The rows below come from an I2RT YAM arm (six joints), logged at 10 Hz.
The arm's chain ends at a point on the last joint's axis. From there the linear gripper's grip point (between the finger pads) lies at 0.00 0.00 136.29 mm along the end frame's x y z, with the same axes.
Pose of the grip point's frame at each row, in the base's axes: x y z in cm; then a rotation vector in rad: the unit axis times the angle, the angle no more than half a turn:
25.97 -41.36 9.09 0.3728 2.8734 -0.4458
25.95 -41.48 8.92 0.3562 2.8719 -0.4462
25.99 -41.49 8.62 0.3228 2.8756 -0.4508
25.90 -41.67 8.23 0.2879 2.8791 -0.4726
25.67 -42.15 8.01 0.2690 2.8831 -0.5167
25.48 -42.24 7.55 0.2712 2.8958 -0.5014
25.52 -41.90 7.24 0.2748 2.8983 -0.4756
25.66 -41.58 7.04 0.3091 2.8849 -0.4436
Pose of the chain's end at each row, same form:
23.71 -36.98 21.80 0.3728 2.8734 -0.4458
23.62 -37.10 21.61 0.3562 2.8719 -0.4462
23.62 -37.10 21.30 0.3228 2.8756 -0.4508
23.54 -37.12 20.86 0.2879 2.8791 -0.4726
23.45 -37.26 20.53 0.2690 2.8831 -0.5167
23.37 -37.50 20.15 0.2712 2.8958 -0.5014
23.37 -37.38 19.92 0.2748 2.8983 -0.4756
23.34 -37.28 19.76 0.3091 2.8849 -0.4436

